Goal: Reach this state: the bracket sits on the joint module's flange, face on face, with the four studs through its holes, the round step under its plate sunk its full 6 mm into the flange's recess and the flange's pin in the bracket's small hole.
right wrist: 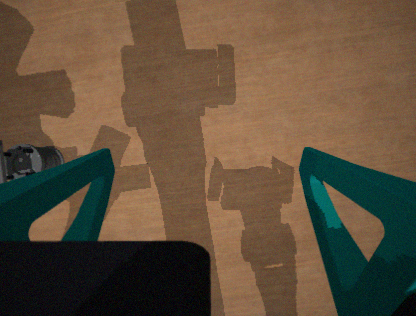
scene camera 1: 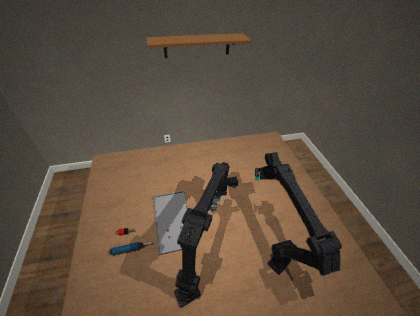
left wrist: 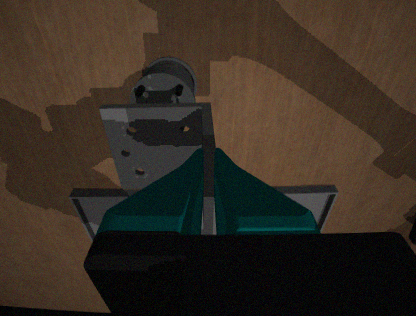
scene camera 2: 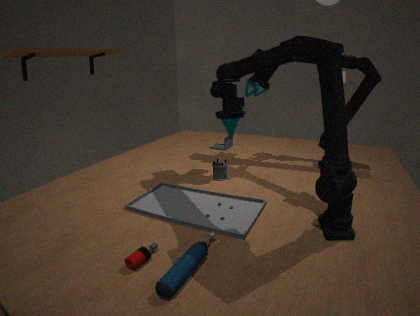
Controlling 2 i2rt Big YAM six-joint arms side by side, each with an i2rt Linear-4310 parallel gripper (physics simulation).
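Places are measured from the left arm's base along level axes (x up, y ahead, z left), in millimetres.
Pixels of known places: left gripper, fingertip midpoint: (scene camera 1: 218,197) (left wrist: 209,158) (scene camera 2: 231,136); right gripper, fingertip midpoint: (right wrist: 206,158) (scene camera 1: 262,174) (scene camera 2: 250,96); left arm's base at its link origin: (scene camera 1: 187,293) (scene camera 2: 335,228); right arm's base at its link origin: (scene camera 1: 279,262).
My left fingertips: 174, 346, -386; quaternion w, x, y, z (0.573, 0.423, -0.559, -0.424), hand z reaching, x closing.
Note:
For each thing: its top centre in the pictures, then the offset to it from my left fingertips, as dx, dy, dz. "spot": a spot on its surface instead.
- joint module at its top centre: (left wrist: 160,112) (right wrist: 14,164) (scene camera 2: 219,160) (scene camera 1: 212,201) -99, +47, +8
- shallow grey tray at its top centre: (left wrist: 204,239) (scene camera 2: 194,203) (scene camera 1: 172,218) -158, +89, +284
- blue screwdriver at a spot on its surface: (scene camera 2: 182,270) spot: -137, +29, +627
The grey L-shaped bracket (scene camera 2: 228,143) (left wrist: 155,157) hangs in the air, its holed plate roughly level. My left gripper (scene camera 1: 218,196) (scene camera 2: 231,136) (left wrist: 209,158) is shut on its upright wall. The joint module (scene camera 1: 214,206) (scene camera 2: 220,171) (left wrist: 164,81) (right wrist: 47,157) stands on the table with its studs up, below the bracket and apart from it. In the left wrist view the plate's far edge covers part of the flange; two studs show beyond that edge, while the recess and pin cannot be made out. My right gripper (scene camera 1: 257,175) (scene camera 2: 256,89) (right wrist: 206,158) is open and empty, above the table.
A shallow grey tray (scene camera 1: 165,215) (scene camera 2: 150,202) (left wrist: 305,200) with several small dark pieces lies beside the module. A blue screwdriver (scene camera 1: 127,248) (scene camera 2: 182,270) and a short red one (scene camera 1: 122,231) (scene camera 2: 137,258) lie beyond it. A wooden shelf (scene camera 1: 200,40) (scene camera 2: 60,52) is on the wall.

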